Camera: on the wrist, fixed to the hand. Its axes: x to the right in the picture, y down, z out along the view.
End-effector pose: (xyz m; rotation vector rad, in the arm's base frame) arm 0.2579 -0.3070 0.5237 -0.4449 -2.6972 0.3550
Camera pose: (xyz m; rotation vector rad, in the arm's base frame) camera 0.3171 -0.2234 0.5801 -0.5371 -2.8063 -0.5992
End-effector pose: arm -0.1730 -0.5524 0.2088 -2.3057 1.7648 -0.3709
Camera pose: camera -0.2714 -0.5695 0.2696 2.2765 -1.6700 -0.2722
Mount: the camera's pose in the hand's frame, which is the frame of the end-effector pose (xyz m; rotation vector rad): -0.0039 0.0748 -0.0898 -0.6814 -0.0425 -0.0587
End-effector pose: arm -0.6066 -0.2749 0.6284 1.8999 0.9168 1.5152
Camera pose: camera -0.6814 -0.3249 0.7031 1.3853 0.3541 1.4927
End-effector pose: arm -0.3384 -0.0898 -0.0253 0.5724 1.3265 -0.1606
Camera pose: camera -0.3854 0.0163 -0.0105 -0.0475 1.2596 0.2282
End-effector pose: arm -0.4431 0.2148 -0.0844 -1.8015 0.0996 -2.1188
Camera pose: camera -0.5128 0.1305 -0.1257 2.0398 -0.7886 2.0686
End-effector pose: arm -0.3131 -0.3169 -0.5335 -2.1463 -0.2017 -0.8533
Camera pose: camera -0.3314 -0.4321 -0.5421 -2.8008 0.0144 -1.0103
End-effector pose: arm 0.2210 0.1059 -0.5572 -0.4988 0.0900 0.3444
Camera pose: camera 0.1914 0.1228 -0.6691 -1.1651 -0.0890 0.3238
